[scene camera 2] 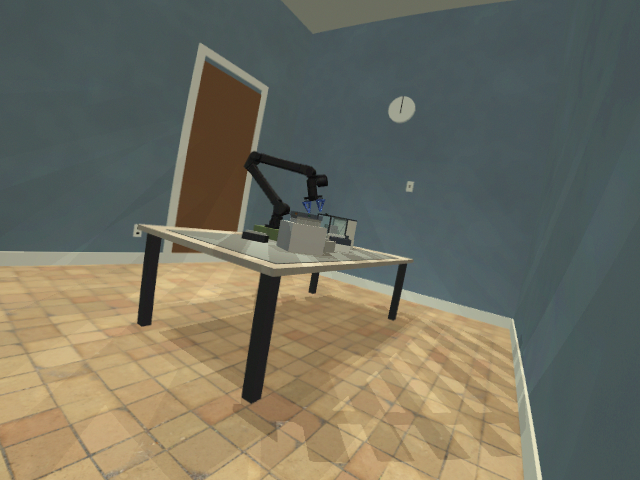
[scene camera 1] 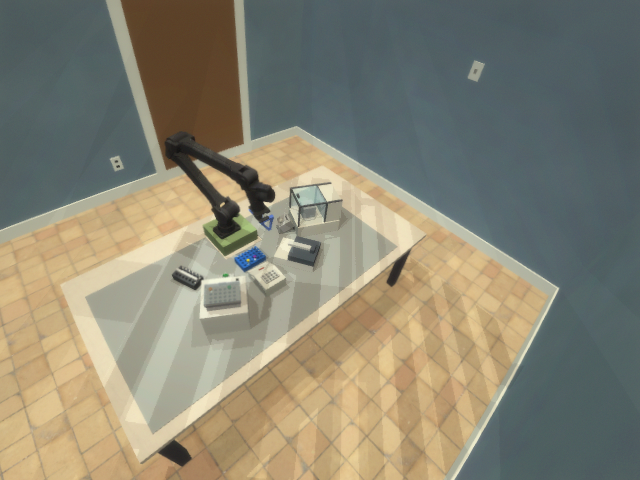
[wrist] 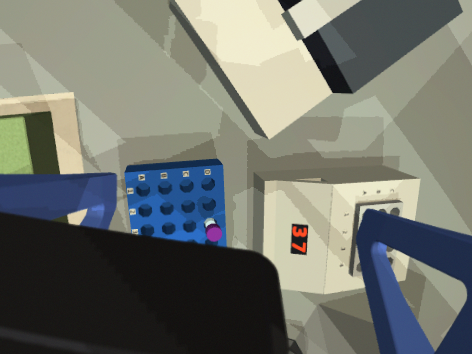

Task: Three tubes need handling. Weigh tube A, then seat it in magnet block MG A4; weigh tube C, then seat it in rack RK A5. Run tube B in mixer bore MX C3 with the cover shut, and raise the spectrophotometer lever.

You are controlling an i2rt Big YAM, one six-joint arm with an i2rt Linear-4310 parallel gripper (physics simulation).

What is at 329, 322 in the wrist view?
A mixer.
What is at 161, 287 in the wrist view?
My gripper.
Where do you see a glass-box balance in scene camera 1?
314, 209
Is my gripper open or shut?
Open.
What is my gripper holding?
Nothing.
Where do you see a spectrophotometer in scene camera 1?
At 302, 253
